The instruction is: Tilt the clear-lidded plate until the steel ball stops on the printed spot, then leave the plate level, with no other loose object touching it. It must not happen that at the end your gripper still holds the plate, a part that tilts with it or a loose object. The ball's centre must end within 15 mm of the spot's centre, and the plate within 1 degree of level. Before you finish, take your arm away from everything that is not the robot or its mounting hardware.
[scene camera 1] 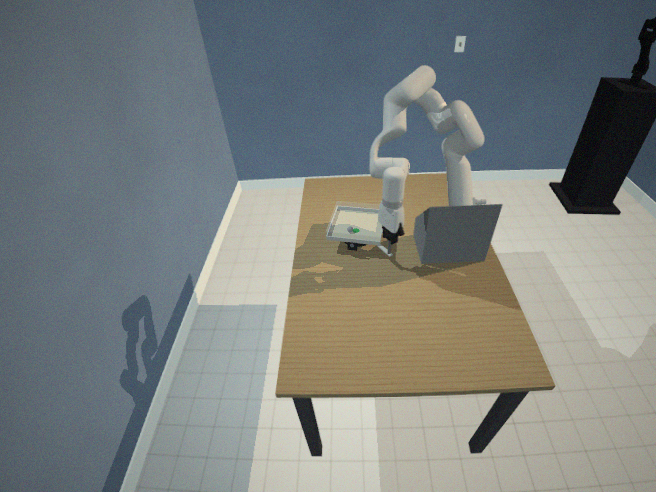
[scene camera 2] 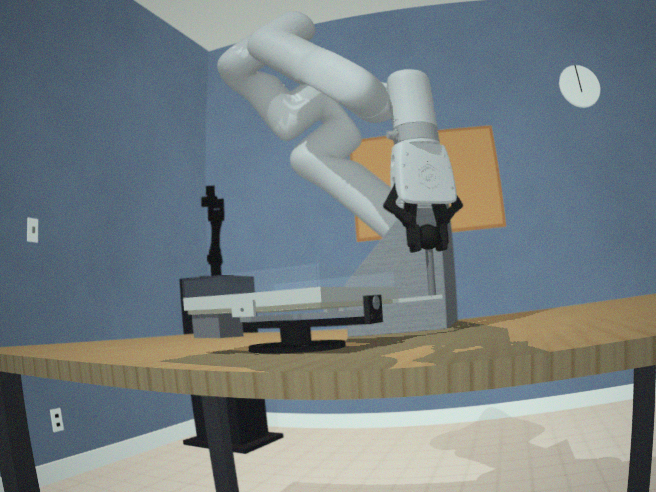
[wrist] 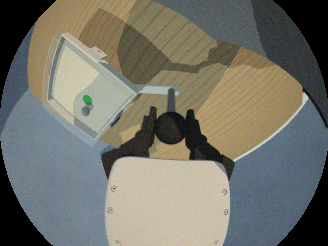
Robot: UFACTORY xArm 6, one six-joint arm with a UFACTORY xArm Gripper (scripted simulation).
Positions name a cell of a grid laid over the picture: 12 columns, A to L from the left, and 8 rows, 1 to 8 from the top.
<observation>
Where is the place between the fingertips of the gripper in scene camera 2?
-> H5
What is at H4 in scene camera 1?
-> The gripper.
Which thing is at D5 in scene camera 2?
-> A clear-lidded plate.
</observation>
